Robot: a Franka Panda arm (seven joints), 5 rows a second.
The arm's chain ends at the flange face. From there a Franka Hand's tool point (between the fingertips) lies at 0.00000 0.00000 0.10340 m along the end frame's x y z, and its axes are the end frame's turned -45 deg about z.
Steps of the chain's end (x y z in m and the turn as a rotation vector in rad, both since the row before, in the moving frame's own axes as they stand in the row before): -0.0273 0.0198 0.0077 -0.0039 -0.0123 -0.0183; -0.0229 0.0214 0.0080 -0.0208 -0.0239 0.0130; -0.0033 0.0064 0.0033 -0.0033 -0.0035 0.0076; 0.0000 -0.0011 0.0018 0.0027 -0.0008 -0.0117; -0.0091 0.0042 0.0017 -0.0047 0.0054 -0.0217; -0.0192 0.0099 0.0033 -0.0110 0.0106 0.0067; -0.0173 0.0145 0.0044 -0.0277 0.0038 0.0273
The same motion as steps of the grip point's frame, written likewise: -0.0345 -0.0059 0.0077 0.0059 -0.0115 -0.0183; -0.0346 -0.0013 0.0079 0.0022 -0.0316 0.0130; -0.0074 0.0022 0.0033 0.0001 -0.0048 0.0076; 0.0009 -0.0010 0.0018 0.0025 0.0013 -0.0117; -0.0093 -0.0027 0.0017 -0.0071 0.0005 -0.0217; -0.0206 -0.0050 0.0033 -0.0153 -0.0003 0.0067; -0.0243 0.0003 0.0044 -0.0223 -0.0169 0.0273
